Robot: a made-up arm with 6 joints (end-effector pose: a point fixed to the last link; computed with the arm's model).
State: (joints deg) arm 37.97 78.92 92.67 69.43 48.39 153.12
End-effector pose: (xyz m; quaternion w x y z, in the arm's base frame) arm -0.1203 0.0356 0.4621 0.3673 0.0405 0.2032 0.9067
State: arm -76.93 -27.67 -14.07 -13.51 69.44 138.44
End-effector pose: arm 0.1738 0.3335 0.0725 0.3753 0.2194 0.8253 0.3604
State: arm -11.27 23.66 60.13 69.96 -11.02 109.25
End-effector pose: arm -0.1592 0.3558 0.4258 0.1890 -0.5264 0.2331 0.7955
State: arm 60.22 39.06 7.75 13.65 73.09 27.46
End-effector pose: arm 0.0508 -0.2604 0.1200 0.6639 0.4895 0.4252 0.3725
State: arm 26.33 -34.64 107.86 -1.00 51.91 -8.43
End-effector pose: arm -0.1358 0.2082 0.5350 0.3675 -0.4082 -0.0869 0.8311
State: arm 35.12 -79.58 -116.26 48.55 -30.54 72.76
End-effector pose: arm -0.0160 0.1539 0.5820 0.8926 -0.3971 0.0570 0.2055
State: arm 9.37 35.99 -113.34 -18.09 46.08 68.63
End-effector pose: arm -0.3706 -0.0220 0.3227 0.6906 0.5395 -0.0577 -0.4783
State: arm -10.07 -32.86 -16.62 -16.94 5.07 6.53
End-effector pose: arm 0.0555 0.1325 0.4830 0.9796 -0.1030 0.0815 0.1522
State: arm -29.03 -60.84 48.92 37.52 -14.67 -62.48
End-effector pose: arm -0.1729 0.4223 0.3024 0.7893 -0.3845 -0.1322 0.4601
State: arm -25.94 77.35 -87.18 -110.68 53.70 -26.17
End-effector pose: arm -0.2940 0.1819 -0.0395 0.2694 0.6154 -0.5431 -0.5037
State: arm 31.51 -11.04 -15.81 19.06 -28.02 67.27
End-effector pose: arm 0.0044 -0.1119 0.4697 0.8555 -0.0005 -0.2382 0.4597
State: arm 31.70 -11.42 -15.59 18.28 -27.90 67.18
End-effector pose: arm 0.0050 -0.1140 0.4678 0.8535 0.0055 -0.2426 0.4611
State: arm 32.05 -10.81 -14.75 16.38 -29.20 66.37
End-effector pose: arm 0.0006 -0.1246 0.4571 0.8538 0.0226 -0.2653 0.4474
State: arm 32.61 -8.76 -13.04 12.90 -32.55 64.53
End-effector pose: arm -0.0111 -0.1452 0.4323 0.8554 0.0558 -0.3126 0.4091
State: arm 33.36 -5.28 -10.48 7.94 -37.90 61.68
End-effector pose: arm -0.0298 -0.1700 0.3911 0.8535 0.1051 -0.3794 0.3414
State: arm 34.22 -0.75 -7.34 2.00 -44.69 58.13
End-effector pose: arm -0.0533 -0.1890 0.3364 0.8410 0.1646 -0.4528 0.2461
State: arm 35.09 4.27 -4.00 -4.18 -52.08 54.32
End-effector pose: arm -0.0776 -0.1945 0.2766 0.8140 0.2253 -0.5185 0.1332
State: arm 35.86 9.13 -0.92 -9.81 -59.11 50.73
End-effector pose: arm -0.0984 -0.1862 0.2230 0.7753 0.2772 -0.5671 0.0200
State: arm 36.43 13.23 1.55 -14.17 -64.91 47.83
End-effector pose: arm -0.1134 -0.1707 0.1836 0.7345 0.3136 -0.5972 -0.0748
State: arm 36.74 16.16 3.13 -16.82 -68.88 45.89
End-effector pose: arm -0.1227 -0.1566 0.1605 0.7032 0.3329 -0.6126 -0.1393
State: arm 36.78 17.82 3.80 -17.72 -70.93 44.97
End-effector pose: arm -0.1280 -0.1491 0.1512 0.6882 0.3373 -0.6192 -0.1710
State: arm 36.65 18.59 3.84 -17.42 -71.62 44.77
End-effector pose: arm -0.1309 -0.1472 0.1504 0.6863 0.3327 -0.6212 -0.1800
